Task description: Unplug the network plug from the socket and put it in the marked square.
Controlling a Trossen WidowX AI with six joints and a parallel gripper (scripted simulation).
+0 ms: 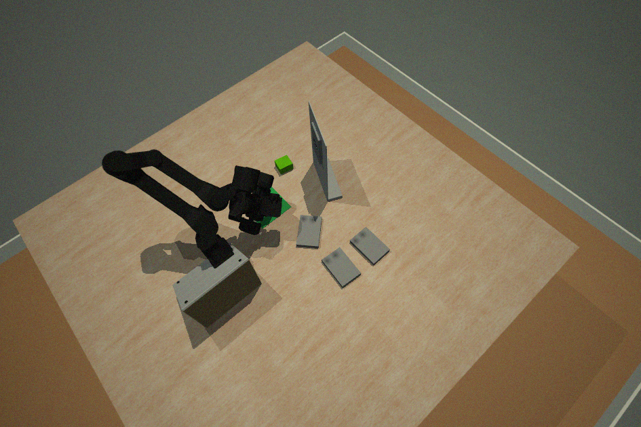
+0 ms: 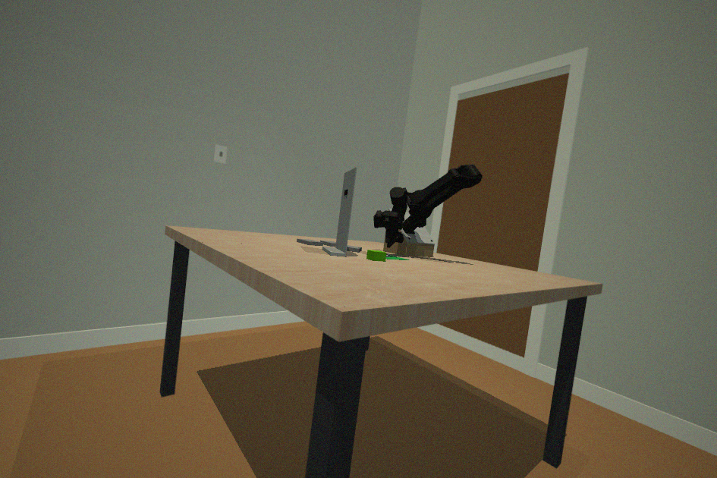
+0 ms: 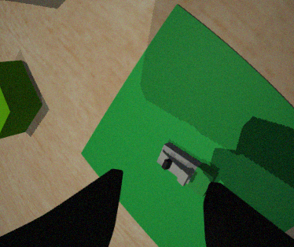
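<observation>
Right now my gripper tip is 20 mm to the right of the network plug and 40 mm above it. Also, from my gripper tip: upright grey panel: 210 mm ahead, 40 mm to the right, 90 mm above; green marked square: 10 mm to the left, 40 mm below.
</observation>
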